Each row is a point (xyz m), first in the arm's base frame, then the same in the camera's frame.
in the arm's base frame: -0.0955 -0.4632 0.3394
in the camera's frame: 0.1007 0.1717 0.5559
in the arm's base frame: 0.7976 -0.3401 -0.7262
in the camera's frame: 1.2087 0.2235 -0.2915
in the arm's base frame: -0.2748 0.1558 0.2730
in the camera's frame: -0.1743 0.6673 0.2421
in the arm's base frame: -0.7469 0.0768 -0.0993
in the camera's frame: -0.4997 0.3529 -0.1617
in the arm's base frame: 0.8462 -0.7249 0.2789
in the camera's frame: 1.0554 0.1802 0.7740
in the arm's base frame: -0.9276 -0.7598 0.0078
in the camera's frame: -0.5304 -0.4309 0.1970
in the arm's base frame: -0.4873 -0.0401 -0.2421
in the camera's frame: -0.1928 0.2774 -0.2013
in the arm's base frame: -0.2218 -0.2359 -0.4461
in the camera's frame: 0.1524 0.1136 -0.2679
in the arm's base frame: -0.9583 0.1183 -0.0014
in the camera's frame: -0.7338 0.3600 -0.1274
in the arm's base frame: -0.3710 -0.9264 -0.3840
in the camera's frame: 0.1343 -0.5411 0.0041
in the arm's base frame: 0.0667 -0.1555 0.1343
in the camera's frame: 0.2476 0.4384 0.2907
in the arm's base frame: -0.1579 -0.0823 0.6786
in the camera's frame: -0.1281 0.6015 0.7200
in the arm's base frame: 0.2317 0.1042 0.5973
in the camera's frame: 0.2229 0.8579 0.6547
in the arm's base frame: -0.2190 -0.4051 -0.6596
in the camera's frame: 0.2479 -0.1028 -0.4031
